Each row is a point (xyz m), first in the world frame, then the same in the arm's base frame.
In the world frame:
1: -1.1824 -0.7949 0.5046
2: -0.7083 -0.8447 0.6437
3: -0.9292 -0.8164 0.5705
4: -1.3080 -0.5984 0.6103
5: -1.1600 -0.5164 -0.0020
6: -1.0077 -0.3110 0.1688
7: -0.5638 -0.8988 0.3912
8: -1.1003 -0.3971 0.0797
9: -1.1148 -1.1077 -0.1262
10: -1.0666 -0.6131 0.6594
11: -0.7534 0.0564 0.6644
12: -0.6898 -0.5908 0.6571
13: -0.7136 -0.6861 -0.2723
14: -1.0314 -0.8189 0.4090
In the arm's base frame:
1: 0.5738 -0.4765 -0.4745
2: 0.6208 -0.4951 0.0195
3: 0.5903 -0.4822 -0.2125
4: 0.4807 -0.6883 -0.5841
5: 0.0731 -0.2014 -0.5657
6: -0.0331 -0.4309 -0.3906
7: 0.5151 -0.2348 0.1124
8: 0.0064 -0.3244 -0.4957
9: 0.5009 0.2254 -0.5223
10: 0.4844 -0.6854 -0.3374
11: -0.1219 -1.0020 -0.0571
12: 0.4111 -0.6396 0.0300
13: 0.0128 0.1804 -0.1761
14: 0.5231 -0.3618 -0.3449

